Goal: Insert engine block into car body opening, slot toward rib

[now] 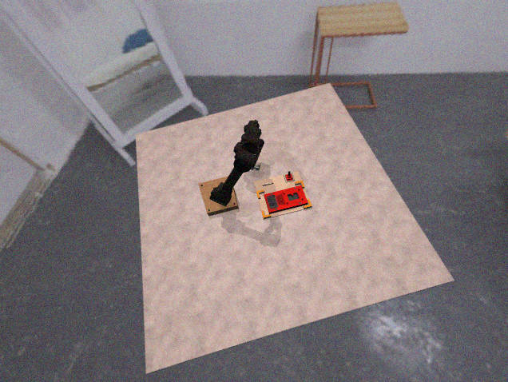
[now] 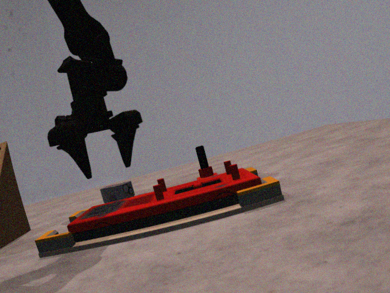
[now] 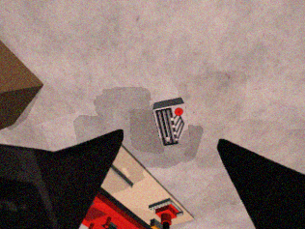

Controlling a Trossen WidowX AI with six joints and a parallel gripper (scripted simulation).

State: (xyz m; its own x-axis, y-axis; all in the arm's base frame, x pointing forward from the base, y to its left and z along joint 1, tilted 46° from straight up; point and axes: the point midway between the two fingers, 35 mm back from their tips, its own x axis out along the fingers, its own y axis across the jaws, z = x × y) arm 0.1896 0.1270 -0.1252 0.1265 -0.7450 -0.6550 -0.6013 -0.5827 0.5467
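My gripper tip is 40 mm above the grey engine block.
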